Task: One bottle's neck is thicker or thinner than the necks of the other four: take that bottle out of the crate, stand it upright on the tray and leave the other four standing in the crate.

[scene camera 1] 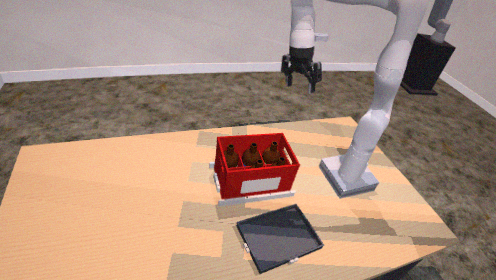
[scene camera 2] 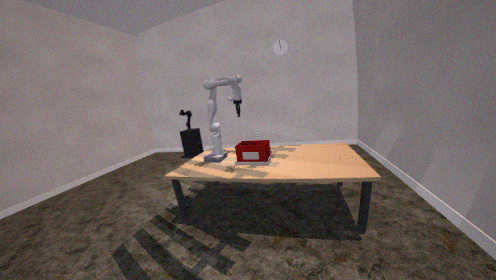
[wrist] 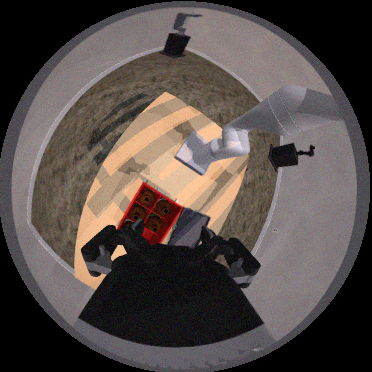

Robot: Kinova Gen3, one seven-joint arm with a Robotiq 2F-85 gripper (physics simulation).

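Places are measured from the arm's base along level axes (x ahead, y left, z up), in millimetres.
Where they show: gripper, fingertip midpoint: (scene camera 1: 299, 89) (scene camera 2: 238, 115) (wrist: 172, 228); arm's base at its link origin: (scene camera 1: 348, 174) (scene camera 2: 218, 153) (wrist: 199, 156).
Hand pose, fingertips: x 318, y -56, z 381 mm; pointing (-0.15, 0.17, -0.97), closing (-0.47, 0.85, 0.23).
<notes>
Each offset is from my fingertips to the centre of the thing. "spot": to the spot under its first point. Level surfaces: height alone.
The red crate {100 mm ahead, 9 mm left, 348 mm down} (scene camera 1: 231, 184) (scene camera 2: 264, 152) (wrist: 163, 194) stands on the table with brown bottles upright inside. In scene camera 1, three bottles {194 mm ahead, 33 mm right, 351 mm down} (scene camera 1: 231, 158) {101 mm ahead, 38 mm right, 351 mm down} (scene camera 1: 253, 157) {15 mm ahead, 43 mm right, 351 mm down} (scene camera 1: 273, 155) form the back row, and two necks (scene camera 1: 259, 163) (scene camera 1: 281, 161) show behind the front wall. In the wrist view, bottles (wrist: 146, 198) {spot: 1 mm ahead, 39 mm left, 275 mm down} (wrist: 165, 207) {spot: 87 mm ahead, 44 mm left, 297 mm down} (wrist: 154, 223) show from above; a finger partly covers the crate. I cannot tell which neck differs. The dark tray {spot: 55 mm ahead, 291 mm left, 431 mm down} (scene camera 1: 280, 240) (wrist: 190, 227) lies bare in front of the crate. My gripper (scene camera 1: 300, 88) (scene camera 2: 238, 116) (wrist: 172, 228) is open and empty, high above the table.
The arm's base (scene camera 1: 350, 177) (scene camera 2: 215, 157) (wrist: 195, 153) stands on the table {436 mm down} (scene camera 1: 100, 200) (scene camera 2: 310, 162), right of the crate in scene camera 1. Pale strips {spot: 99 mm ahead, 113 mm left, 415 mm down} (scene camera 1: 257, 198) run along the crate's foot. A black pedestal (scene camera 1: 427, 65) (scene camera 2: 191, 142) stands on the floor beyond the table.
</notes>
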